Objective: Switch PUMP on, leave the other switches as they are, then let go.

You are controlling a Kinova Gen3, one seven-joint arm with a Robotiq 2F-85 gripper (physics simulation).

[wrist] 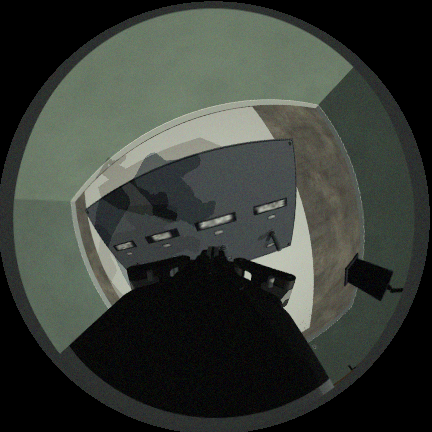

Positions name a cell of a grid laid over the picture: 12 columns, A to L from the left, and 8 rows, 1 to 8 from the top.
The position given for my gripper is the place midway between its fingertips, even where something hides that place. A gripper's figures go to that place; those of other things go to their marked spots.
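Here is my gripper (F5), 17 cm from the lens, while a dark grey switch panel (G4) sits 23 cm from the lens.
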